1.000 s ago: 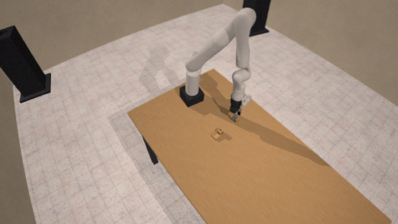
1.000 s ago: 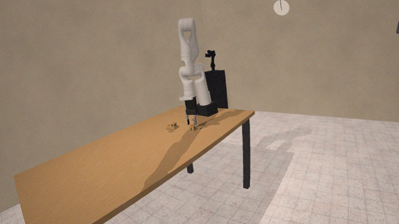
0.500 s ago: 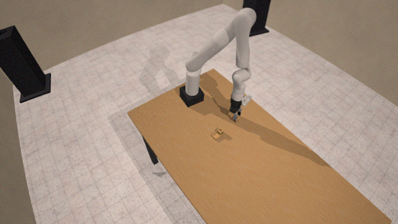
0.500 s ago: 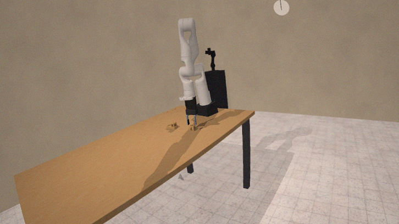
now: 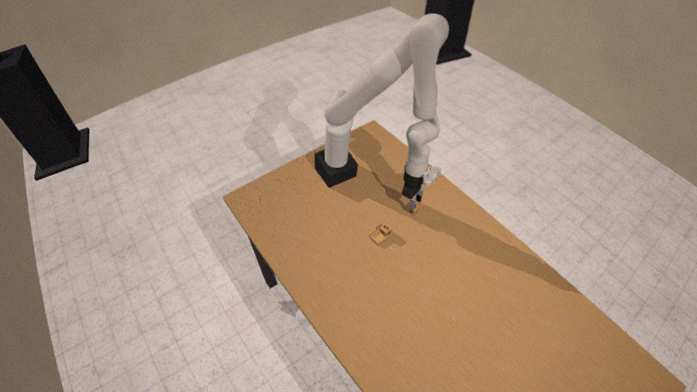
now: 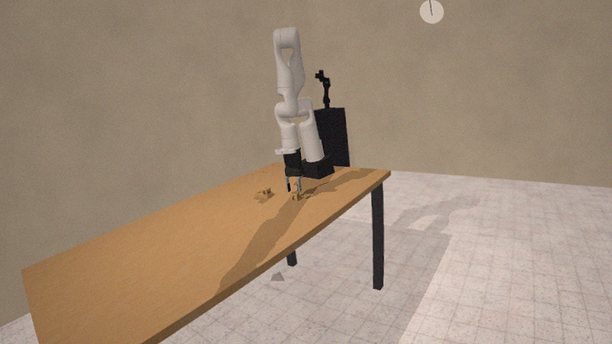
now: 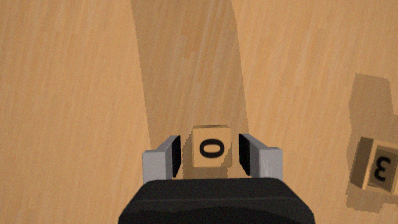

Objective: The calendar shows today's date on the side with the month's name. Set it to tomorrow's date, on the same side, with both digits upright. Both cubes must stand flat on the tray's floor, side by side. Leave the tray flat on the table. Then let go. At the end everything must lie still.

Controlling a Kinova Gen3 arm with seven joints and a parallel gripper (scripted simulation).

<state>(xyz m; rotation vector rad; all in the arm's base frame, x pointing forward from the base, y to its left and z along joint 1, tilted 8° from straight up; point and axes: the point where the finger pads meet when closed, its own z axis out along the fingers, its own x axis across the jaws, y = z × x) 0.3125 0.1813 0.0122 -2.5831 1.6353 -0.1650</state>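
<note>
Now: the wooden date cube 4 cm below my hand. The rest, counted from my hand: wooden tray: 5 cm ahead, 17 cm to the right, 5 cm below.
</note>
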